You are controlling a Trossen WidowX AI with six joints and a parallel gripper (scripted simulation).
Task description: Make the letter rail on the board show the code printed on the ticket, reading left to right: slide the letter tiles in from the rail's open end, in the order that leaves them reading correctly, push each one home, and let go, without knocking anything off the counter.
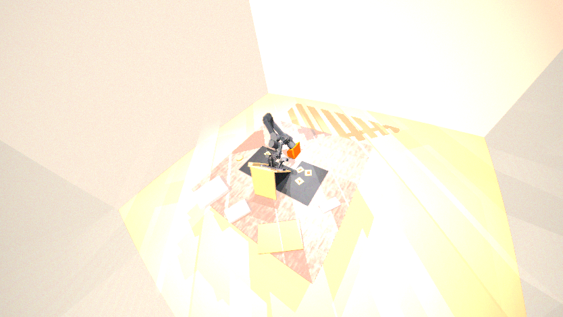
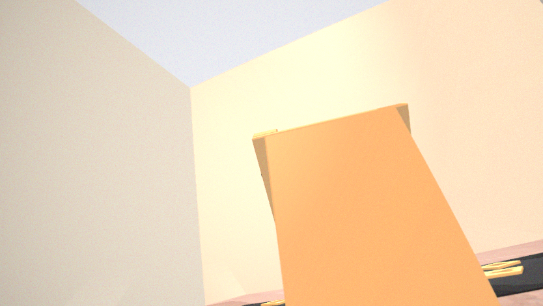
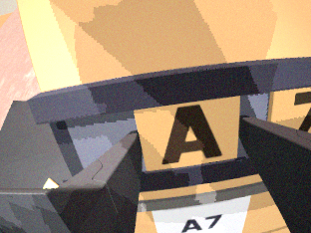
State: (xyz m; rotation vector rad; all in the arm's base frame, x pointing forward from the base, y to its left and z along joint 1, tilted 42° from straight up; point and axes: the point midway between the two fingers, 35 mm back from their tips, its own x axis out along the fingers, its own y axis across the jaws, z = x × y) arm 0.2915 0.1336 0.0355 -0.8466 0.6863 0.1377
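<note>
The letter tile is right at my gripper tip. Also, from my gripper tip: white ticket: 8 cm below, 5 cm behind, 3 cm to the right; then flat yellow slab: 35 cm to the left, 34 cm ahead, 15 cm below; then black mat: 16 cm below, 13 cm behind, 6 cm to the right.
</note>
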